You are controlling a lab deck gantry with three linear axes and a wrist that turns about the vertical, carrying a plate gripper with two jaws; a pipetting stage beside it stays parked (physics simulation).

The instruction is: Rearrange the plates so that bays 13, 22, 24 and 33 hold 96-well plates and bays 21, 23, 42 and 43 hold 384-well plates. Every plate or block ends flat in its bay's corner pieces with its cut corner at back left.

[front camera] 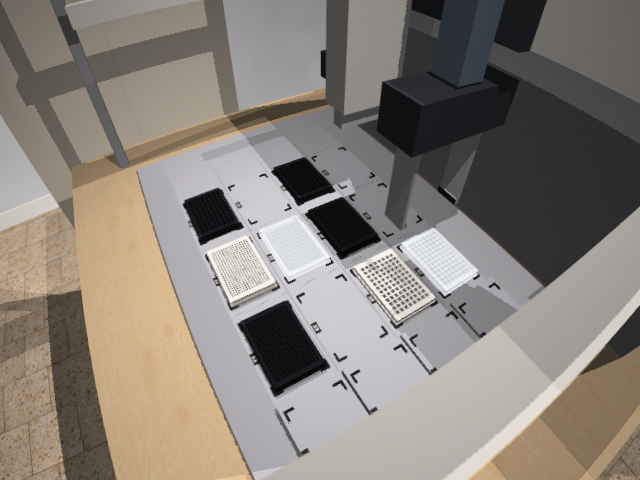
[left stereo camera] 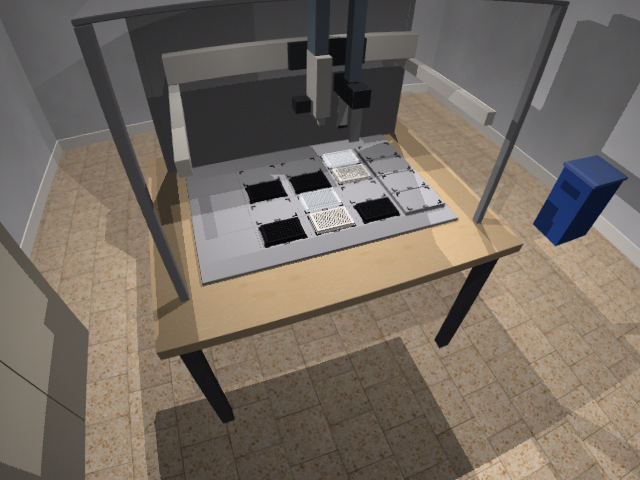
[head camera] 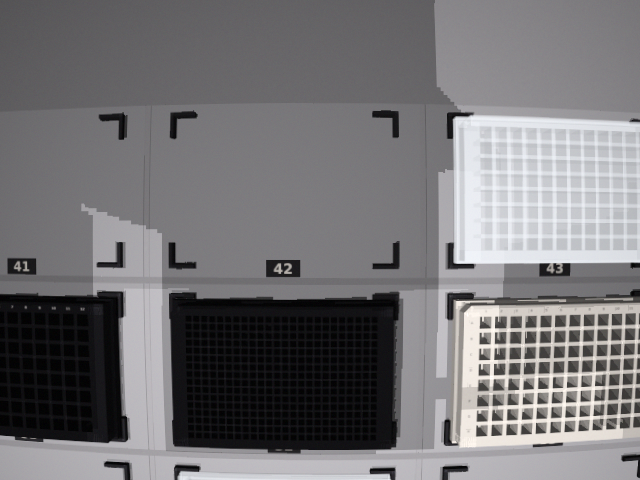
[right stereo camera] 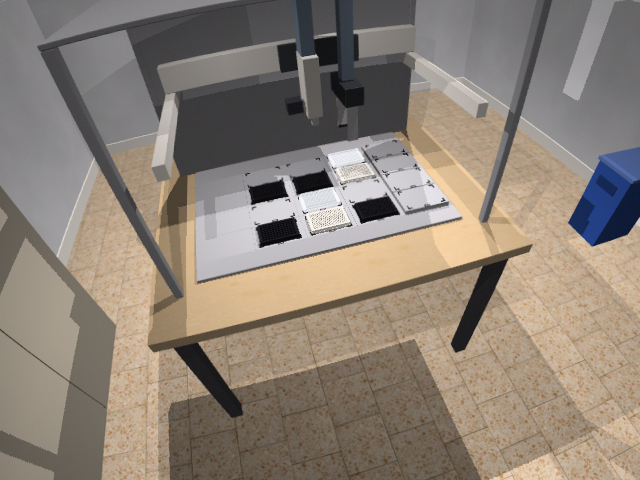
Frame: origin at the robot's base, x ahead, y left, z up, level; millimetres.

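Where they show: gripper, fingertip midpoint: [front camera: 422,208] [left stereo camera: 347,134] [right stereo camera: 347,132]; robot's base, link origin: [front camera: 184,205] [left stereo camera: 266,247] [right stereo camera: 260,246].
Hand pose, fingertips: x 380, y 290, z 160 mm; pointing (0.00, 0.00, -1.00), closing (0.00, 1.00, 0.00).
Note:
Each offset is from my fingertips to the top centre of the thing. "spot": to the spot under its first point.
My gripper [front camera: 422,210] [left stereo camera: 348,132] [right stereo camera: 347,131] is open and empty, its jaws wide apart, above the back row near bay 42 @[spot: dx -152, dy +73, dz -160 mm] [head camera: 282,191]. Bay 42 holds no plate. A clear 96-well plate @[dx +12, dy +74, dz -146 mm] [front camera: 439,260] [head camera: 553,191] is in bay 43. Bay 33 holds a cream 96-well plate @[dx +12, dy -33, dz -146 mm] [front camera: 393,286] [head camera: 547,372], cut corner at back left. Bay 32 holds a black 384-well plate @[dx -152, dy -33, dz -146 mm] [front camera: 343,226] [head camera: 281,374]; bay 31 a black 96-well plate @[dx -316, dy -33, dz -146 mm] [front camera: 302,179] [head camera: 49,366]. A clear 384-well plate @[dx -152, dy -140, dz -146 mm] [front camera: 294,246] is in bay 22. The front row holds a black 96-well plate @[dx -316, dy -247, dz -146 mm] [front camera: 212,214], cream 384-well plate @[dx -152, dy -247, dz -146 mm] [front camera: 241,271] and black 384-well plate @[dx +12, dy -247, dz -146 mm] [front camera: 283,346].
The pipetting stage [front camera: 367,56] [left stereo camera: 318,85] [right stereo camera: 310,85] hangs left of my gripper. Bays 21, 23 and 41 hold no plate. A raised section @[spot: dx +158, dy -243, dz -146 mm] [left stereo camera: 413,198] [right stereo camera: 416,198] with more corner pieces lies at the deck's right. Grey posts stand at the table's front corners.

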